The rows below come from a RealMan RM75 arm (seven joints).
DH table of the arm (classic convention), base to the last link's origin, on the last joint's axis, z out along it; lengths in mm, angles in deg. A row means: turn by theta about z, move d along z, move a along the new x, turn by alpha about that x. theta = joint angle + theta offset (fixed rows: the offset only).
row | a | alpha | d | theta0
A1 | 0 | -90 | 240.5 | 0
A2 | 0 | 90 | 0 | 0
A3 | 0 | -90 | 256 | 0
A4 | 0 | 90 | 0 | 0
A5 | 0 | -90 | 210 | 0
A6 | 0 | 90 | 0 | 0
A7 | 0 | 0 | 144 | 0
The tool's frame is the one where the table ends.
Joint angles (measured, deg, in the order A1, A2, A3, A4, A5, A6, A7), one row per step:
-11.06 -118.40 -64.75 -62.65 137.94 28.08 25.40
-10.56 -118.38 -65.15 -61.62 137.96 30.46 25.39
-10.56 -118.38 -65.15 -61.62 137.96 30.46 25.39
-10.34 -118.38 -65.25 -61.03 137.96 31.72 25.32
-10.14 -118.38 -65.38 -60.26 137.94 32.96 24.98
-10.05 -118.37 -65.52 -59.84 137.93 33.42 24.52
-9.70 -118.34 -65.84 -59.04 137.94 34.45 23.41
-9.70 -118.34 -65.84 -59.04 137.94 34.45 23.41
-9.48 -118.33 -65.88 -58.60 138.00 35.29 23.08
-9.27 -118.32 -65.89 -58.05 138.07 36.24 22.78
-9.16 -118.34 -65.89 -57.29 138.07 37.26 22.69
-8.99 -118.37 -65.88 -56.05 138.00 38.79 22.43
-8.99 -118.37 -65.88 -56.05 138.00 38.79 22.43
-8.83 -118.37 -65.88 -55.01 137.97 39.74 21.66
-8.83 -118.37 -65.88 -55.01 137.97 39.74 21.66
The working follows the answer.
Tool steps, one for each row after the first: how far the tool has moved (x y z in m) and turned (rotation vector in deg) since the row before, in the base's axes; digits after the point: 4 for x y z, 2 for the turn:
-0.0071 -0.0015 0.0053 2.09 0.00 0.49
0.0000 0.0000 0.0000 0.00 0.00 0.00
-0.0034 -0.0010 0.0022 0.98 -0.03 0.20
-0.0044 -0.0011 0.0020 0.89 -0.21 0.38
-0.0027 -0.0004 0.0010 0.32 -0.34 0.33
-0.0062 -0.0016 0.0025 0.76 -0.88 0.75
0.0000 0.0000 0.0000 0.00 0.00 0.00
-0.0028 -0.0013 0.0013 0.57 -0.18 0.20
-0.0032 -0.0015 0.0012 0.60 -0.09 0.20
-0.0035 -0.0014 0.0008 0.61 0.13 0.26
-0.0059 -0.0023 0.0011 0.87 0.08 0.50
0.0000 0.0000 0.0000 0.00 0.00 0.00
-0.0054 -0.0020 0.0003 0.38 -0.39 0.57
0.0000 0.0000 0.0000 0.00 0.00 0.00

Tool pose at each row, in the base's axes (x y z in m, rotation vector in deg; rounded; the steps above come from the unrounded poses):
-0.2114 0.3583 -0.0185 -97.50 -25.95 -35.83
-0.2185 0.3568 -0.0132 -95.36 -25.55 -35.76
-0.2185 0.3568 -0.0132 -95.36 -25.55 -35.76
-0.2220 0.3557 -0.0110 -94.36 -25.36 -35.76
-0.2264 0.3546 -0.0091 -93.35 -25.48 -35.77
-0.2291 0.3542 -0.0081 -92.86 -25.87 -35.85
-0.2353 0.3526 -0.0056 -91.68 -26.82 -36.12
-0.2353 0.3526 -0.0056 -91.68 -26.82 -36.12
-0.2381 0.3513 -0.0044 -91.03 -26.89 -36.20
-0.2413 0.3499 -0.0032 -90.38 -26.88 -36.21
-0.2448 0.3485 -0.0024 -89.75 -26.75 -36.01
-0.2506 0.3462 -0.0013 -88.79 -26.74 -35.69
-0.2506 0.3462 -0.0013 -88.79 -26.74 -35.69
-0.2561 0.3442 -0.0010 -88.15 -27.32 -35.62
-0.2561 0.3442 -0.0010 -88.15 -27.32 -35.62

